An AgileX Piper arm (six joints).
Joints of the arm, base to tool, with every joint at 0 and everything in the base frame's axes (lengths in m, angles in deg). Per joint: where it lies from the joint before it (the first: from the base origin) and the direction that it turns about. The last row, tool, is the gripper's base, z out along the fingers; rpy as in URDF.
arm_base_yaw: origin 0 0 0.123 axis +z
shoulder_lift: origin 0 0 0 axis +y
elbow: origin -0.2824 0 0.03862 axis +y
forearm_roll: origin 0.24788 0 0.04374 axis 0.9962 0 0.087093
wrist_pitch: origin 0 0 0 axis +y
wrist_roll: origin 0.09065 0 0.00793 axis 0.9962 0 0.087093
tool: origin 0 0 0 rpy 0 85 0
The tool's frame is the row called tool.
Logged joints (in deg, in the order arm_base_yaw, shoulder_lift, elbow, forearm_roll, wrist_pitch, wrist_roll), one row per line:
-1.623 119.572 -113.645 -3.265 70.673 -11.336
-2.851 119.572 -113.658 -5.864 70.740 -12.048
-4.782 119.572 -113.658 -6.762 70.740 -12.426
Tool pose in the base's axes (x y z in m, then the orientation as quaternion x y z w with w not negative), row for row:
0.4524 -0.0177 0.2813 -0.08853 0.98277 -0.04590 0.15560
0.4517 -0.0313 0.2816 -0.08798 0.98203 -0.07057 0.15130
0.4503 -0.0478 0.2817 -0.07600 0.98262 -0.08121 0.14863
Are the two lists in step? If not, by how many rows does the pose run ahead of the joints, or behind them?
They are in step.
